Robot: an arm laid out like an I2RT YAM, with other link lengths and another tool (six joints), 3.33 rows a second.
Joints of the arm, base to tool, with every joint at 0 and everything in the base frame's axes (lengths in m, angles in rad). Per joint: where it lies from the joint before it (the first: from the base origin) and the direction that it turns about. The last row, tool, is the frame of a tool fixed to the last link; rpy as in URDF.
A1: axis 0 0 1 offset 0 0 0.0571
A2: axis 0 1 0 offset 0.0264 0.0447 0.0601
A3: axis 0 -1 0 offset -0.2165 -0.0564 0
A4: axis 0 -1 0 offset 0.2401 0.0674 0.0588
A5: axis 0 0 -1 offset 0.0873 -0.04 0.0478
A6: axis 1 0 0 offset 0.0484 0 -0.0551
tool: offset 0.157 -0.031 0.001 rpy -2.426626 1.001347 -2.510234
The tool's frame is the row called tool.
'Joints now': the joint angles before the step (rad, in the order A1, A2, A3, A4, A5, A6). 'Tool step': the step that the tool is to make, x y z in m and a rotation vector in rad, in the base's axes. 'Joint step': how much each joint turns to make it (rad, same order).
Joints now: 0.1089, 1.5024, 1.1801, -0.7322, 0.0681, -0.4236
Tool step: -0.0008, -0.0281, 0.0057, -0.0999, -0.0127, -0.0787
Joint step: -0.0079, -0.0001, -0.0001, 0.0007, 0.1225, 0.0119
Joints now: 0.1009, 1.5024, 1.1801, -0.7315, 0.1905, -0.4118
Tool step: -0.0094, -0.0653, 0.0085, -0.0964, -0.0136, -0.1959
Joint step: -0.0970, -0.0001, -0.0002, -0.0014, 0.1331, 0.0395
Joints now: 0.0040, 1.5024, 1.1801, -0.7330, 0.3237, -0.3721
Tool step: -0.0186, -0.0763, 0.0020, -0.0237, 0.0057, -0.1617
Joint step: -0.1944, 0.0011, 0.0000, 0.0113, 0.0047, -0.0426
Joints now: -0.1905, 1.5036, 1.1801, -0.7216, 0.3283, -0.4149
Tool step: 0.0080, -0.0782, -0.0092, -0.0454, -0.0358, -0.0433
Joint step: -0.2039, 0.0892, -0.0001, 0.1839, -0.0593, -0.1600
